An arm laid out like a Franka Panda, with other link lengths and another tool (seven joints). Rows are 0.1 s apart.
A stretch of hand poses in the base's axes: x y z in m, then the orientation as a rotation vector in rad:
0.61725 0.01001 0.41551 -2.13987 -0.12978 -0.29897
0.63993 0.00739 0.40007 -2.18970 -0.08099 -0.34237
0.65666 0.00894 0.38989 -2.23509 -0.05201 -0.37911
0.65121 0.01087 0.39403 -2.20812 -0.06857 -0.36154
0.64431 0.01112 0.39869 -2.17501 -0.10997 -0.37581
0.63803 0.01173 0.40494 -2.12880 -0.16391 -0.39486
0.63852 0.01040 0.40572 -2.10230 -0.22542 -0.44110
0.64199 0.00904 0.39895 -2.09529 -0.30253 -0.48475
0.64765 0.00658 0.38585 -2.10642 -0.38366 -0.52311
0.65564 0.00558 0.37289 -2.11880 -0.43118 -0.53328
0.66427 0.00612 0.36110 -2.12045 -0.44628 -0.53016
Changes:
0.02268 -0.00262 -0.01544 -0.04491 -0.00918 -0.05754
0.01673 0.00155 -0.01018 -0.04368 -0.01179 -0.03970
-0.00545 0.00193 0.00414 0.02575 0.00414 0.02152
-0.00690 0.00025 0.00466 0.02539 -0.02817 0.02841
-0.00628 0.00061 0.00625 0.03506 -0.03790 0.03752
0.00049 -0.00133 0.00078 0.01148 -0.05913 0.02869
0.00347 -0.00136 -0.00677 -0.01251 -0.06195 0.03620
0.00566 -0.00246 -0.01310 -0.03272 -0.05815 0.03600
0.00799 -0.00100 -0.01296 -0.02530 -0.02472 0.02393
0.00863 0.00054 -0.01179 -0.00596 -0.00341 0.01067

